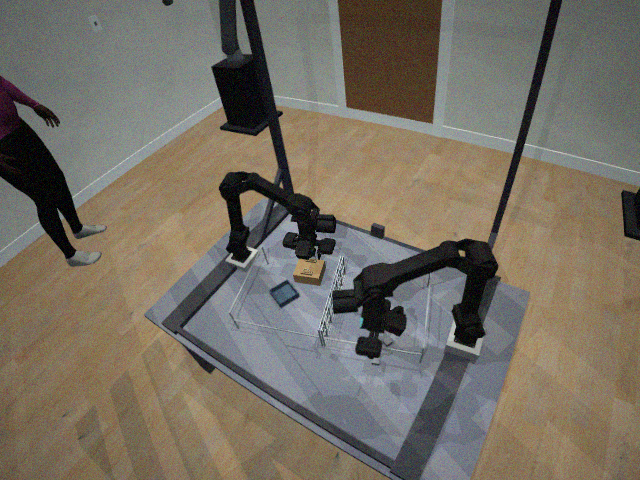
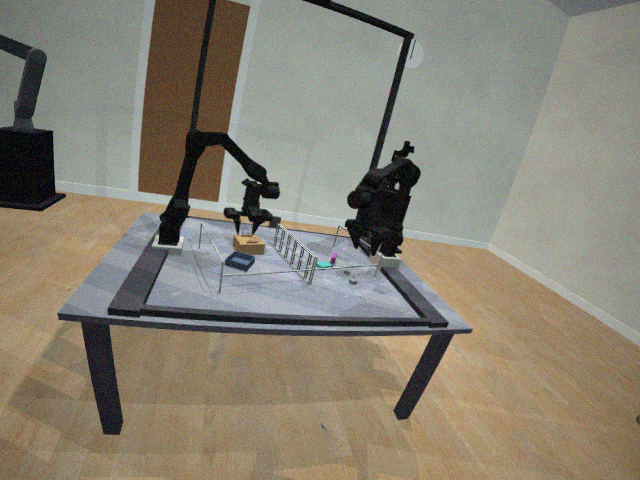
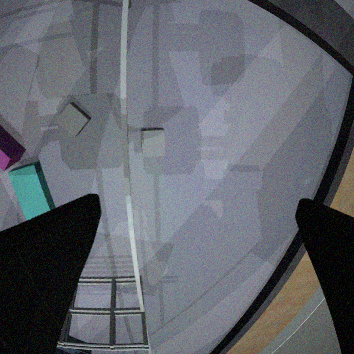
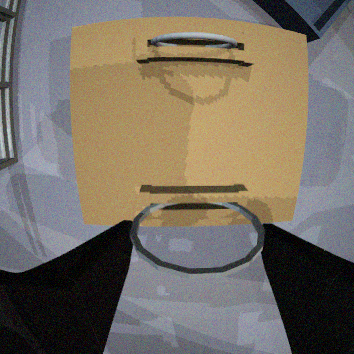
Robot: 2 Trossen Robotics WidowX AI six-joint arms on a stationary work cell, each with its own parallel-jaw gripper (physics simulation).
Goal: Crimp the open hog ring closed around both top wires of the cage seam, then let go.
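Frame: origin at the left arm's base, x ahead, y left, z up, level; millimetres.
Seen in the pictures: left gripper, fingertip midpoint: (image 2: 364,252) (image 3: 203,207); right gripper, fingertip midpoint: (image 1: 311,257) (image 2: 245,234) (image 4: 198,232); left arm's base, origin of the base link: (image 1: 466,336) (image 2: 386,253); right arm's base, origin of the base link: (image 1: 241,255) (image 2: 168,241).
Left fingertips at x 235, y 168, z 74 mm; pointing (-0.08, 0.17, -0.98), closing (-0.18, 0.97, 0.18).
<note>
Offsets run from my left fingertips to a thing's top centre. "spot": to the spot under its first point.
A tan block {dx +356, dy -246, dz -82 mm} (image 1: 310,272) (image 2: 249,245) (image 4: 140,140) with slots stands on the table. An open grey hog ring {dx +362, dy -276, dz -46 mm} (image 4: 197,270) stands at its near slot. A second ring {dx +349, dy -218, dz -64 mm} (image 4: 193,36) sits in the far slot. My right gripper (image 1: 308,254) (image 2: 249,224) (image 4: 198,232) hangs over the block, part open, with its fingers on either side of the near ring and close to it. The cage's mesh seam panel (image 1: 332,295) (image 2: 294,252) (image 3: 112,309) stands mid-table. My left gripper (image 1: 370,350) (image 2: 368,245) (image 3: 203,207) is wide open and empty, beside a top wire {spot: dx -54, dy -46, dz -75 mm} (image 3: 123,70).
A dark blue tray {dx +401, dy -125, dz -110 mm} (image 1: 285,292) (image 2: 240,260) lies beside the tan block. A teal block {dx +71, dy -131, dz -120 mm} (image 3: 28,189) (image 2: 325,264), a magenta block {dx +18, dy -172, dz -100 mm} (image 3: 7,151) (image 2: 333,257) and two small grey cubes {dx -10, dy -89, dz -120 mm} (image 3: 72,119) {dx +0, dy -12, dz -120 mm} (image 3: 153,142) lie beneath the left gripper. Thin wire cage frames stand on both sides of the mesh.
</note>
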